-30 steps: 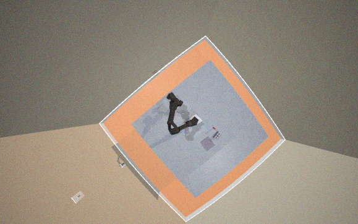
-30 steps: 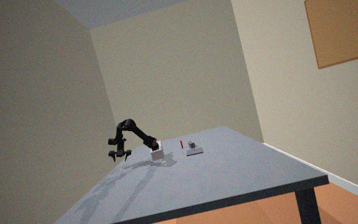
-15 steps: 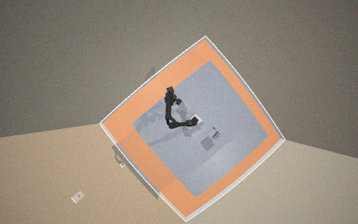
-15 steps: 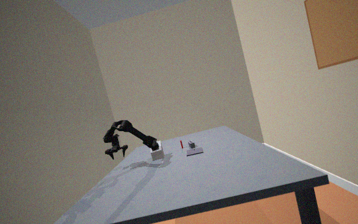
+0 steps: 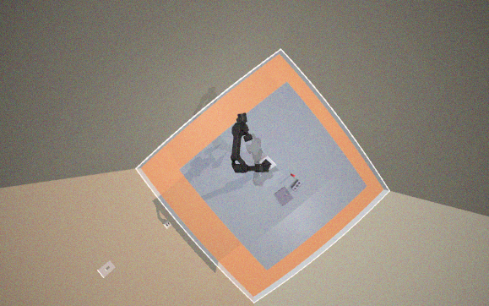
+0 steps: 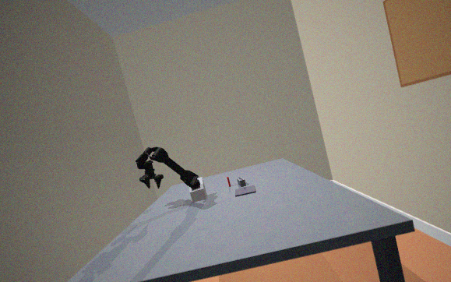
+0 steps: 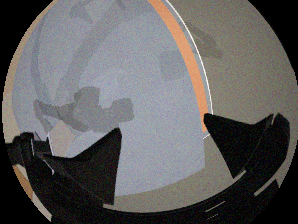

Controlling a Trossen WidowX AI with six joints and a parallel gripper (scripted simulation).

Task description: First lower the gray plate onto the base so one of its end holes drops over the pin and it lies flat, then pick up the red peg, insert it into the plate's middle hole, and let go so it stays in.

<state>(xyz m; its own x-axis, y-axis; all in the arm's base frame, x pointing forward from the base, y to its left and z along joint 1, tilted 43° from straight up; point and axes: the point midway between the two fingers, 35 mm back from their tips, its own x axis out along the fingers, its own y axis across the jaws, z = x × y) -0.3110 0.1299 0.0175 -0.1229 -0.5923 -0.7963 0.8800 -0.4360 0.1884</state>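
Now: the gray plate 67 cm ahead of my gripper tip, 5 cm to the right of it and 12 cm below it. Also, from my gripper tip: square base (66 cm ahead, 19 cm to the right, 15 cm below); red peg (57 cm ahead, 1 cm to the right, 11 cm below).
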